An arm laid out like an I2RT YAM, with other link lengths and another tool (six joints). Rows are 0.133 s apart.
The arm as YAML. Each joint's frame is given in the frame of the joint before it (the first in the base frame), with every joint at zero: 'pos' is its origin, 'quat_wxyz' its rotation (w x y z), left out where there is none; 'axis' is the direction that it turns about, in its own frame. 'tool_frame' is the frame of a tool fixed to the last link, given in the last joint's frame.
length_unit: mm
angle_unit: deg
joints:
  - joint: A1
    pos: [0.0, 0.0, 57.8]
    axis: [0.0, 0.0, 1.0]
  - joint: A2
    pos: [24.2, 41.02, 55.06]
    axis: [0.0, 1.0, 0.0]
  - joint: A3
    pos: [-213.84, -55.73, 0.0]
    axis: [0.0, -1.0, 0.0]
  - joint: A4
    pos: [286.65, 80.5, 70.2]
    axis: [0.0, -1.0, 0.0]
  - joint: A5
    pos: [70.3, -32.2, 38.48]
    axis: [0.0, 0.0, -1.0]
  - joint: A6
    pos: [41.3, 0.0, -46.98]
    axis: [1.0, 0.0, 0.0]
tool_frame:
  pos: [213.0, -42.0, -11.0]
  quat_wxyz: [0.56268, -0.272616, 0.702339, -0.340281]
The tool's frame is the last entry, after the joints.
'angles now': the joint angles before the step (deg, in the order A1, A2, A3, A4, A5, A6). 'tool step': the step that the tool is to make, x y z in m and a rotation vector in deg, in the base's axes. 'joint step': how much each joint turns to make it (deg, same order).
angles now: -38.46 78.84 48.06 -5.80 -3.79 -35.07
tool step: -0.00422 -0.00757 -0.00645 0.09 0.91 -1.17
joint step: -0.53 1.50 0.66 0.08 0.81 -0.01
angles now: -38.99 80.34 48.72 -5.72 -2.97 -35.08
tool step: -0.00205 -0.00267 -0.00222 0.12 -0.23 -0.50
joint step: -0.38 0.17 -0.38 0.67 -0.05 0.26
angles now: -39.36 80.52 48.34 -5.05 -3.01 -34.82
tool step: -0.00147 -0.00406 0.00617 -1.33 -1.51 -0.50
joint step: -0.37 -1.16 -1.67 2.52 0.15 0.03
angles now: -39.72 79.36 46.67 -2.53 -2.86 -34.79
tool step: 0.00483 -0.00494 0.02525 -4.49 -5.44 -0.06
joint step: -0.10 -3.04 -4.47 8.48 -0.05 0.00
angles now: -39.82 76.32 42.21 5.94 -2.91 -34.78
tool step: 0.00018 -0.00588 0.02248 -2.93 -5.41 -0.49
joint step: -0.83 -2.21 -3.50 7.38 -0.84 0.99
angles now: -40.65 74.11 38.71 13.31 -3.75 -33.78
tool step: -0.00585 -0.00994 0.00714 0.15 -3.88 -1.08
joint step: -1.97 -0.35 -1.77 4.40 -1.78 2.21
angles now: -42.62 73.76 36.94 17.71 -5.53 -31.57
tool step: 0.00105 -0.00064 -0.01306 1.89 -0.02 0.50
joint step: -0.71 1.78 0.14 0.47 -1.61 0.91
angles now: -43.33 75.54 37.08 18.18 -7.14 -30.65
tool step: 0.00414 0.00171 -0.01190 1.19 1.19 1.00
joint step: -0.05 1.99 1.01 -0.75 -0.99 -0.34
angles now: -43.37 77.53 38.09 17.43 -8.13 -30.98
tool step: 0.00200 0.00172 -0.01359 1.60 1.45 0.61
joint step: -0.04 1.82 1.06 -1.40 -0.66 -0.10
